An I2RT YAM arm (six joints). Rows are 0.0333 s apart.
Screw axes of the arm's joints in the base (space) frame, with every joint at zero. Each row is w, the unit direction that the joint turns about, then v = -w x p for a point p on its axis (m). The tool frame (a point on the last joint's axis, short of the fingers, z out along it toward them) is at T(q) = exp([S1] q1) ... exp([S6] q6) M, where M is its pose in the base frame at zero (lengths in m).
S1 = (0, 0, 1, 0.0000, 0.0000, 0.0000)
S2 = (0, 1, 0, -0.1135, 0.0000, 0.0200)
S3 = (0, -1, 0, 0.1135, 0.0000, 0.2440)
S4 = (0, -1, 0, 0.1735, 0.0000, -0.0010)
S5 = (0, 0, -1, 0.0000, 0.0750, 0.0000)
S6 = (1, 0, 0, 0.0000, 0.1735, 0.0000)
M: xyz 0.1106 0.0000 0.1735 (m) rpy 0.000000 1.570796 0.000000 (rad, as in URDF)
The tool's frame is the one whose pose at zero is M.
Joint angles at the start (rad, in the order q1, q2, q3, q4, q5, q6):
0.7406, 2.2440, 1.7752, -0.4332, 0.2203, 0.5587
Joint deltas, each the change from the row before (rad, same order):
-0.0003, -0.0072, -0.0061, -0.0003, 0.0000, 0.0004
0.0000, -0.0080, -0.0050, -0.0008, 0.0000, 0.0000
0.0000, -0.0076, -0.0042, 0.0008, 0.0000, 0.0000
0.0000, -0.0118, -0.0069, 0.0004, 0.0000, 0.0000
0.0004, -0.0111, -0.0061, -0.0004, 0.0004, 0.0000
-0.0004, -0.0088, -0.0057, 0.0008, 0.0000, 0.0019
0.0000, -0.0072, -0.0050, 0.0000, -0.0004, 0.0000
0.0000, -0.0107, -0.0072, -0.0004, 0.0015, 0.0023
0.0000, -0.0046, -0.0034, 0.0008, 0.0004, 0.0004
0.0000, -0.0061, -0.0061, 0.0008, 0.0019, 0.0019
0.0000, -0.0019, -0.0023, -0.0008, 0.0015, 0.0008
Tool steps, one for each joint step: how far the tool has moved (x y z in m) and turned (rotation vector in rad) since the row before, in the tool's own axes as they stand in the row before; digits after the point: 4 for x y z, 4 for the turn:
-0.0002, -0.0006, -0.0019, -0.0002, -0.0007, 0.0008
-0.0006, -0.0003, -0.0025, -0.0011, -0.0018, 0.0005
-0.0008, -0.0001, -0.0024, -0.0022, -0.0035, 0.0009
-0.0011, -0.0003, -0.0037, -0.0027, -0.0044, 0.0012
-0.0010, -0.0001, -0.0036, -0.0023, -0.0039, 0.0007
-0.0008, -0.0004, -0.0026, -0.0018, -0.0033, 0.0031
-0.0004, -0.0003, -0.0021, -0.0015, -0.0016, 0.0005
-0.0006, -0.0005, -0.0032, -0.0003, -0.0034, 0.0030
-0.0003, -0.0002, -0.0013, -0.0007, -0.0019, 0.0008
0.0001, -0.0005, -0.0015, 0.0012, -0.0017, 0.0021
0.0002, -0.0003, -0.0004, 0.0019, 0.0002, 0.0005

